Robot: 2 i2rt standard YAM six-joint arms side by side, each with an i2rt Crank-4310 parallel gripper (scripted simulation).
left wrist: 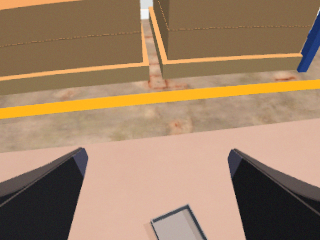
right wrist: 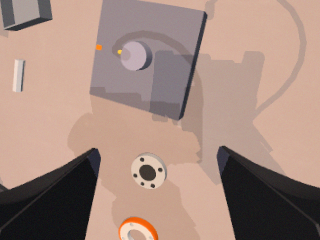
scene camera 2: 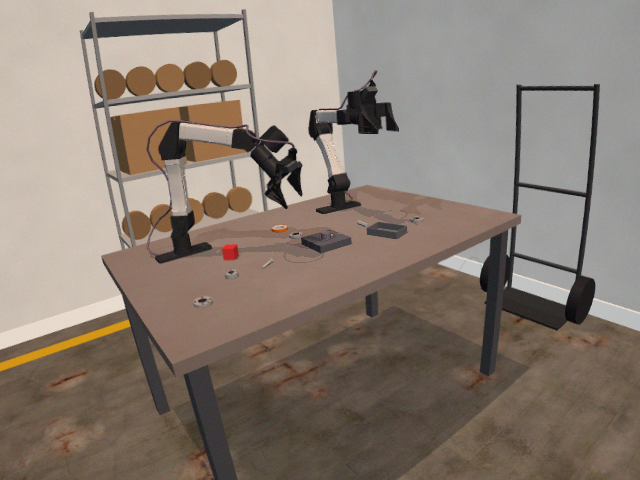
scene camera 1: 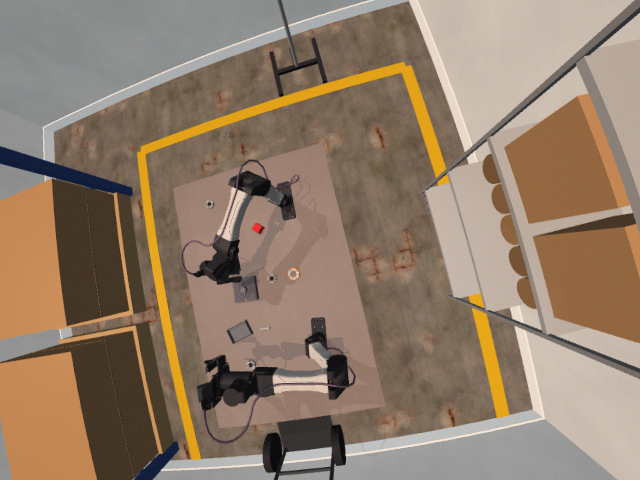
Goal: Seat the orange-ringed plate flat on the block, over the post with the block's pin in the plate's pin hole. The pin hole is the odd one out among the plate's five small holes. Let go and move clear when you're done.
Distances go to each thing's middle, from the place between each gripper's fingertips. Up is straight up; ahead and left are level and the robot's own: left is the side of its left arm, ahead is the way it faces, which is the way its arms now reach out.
The dark block (scene camera 2: 328,240) lies 5 cm behind my left hand (scene camera 2: 388,130), 23 cm to the right of it and 34 cm below it.
Right now the dark block is 140 mm below my right hand (scene camera 2: 294,202), 110 mm to the left of it and 50 mm ahead of it.
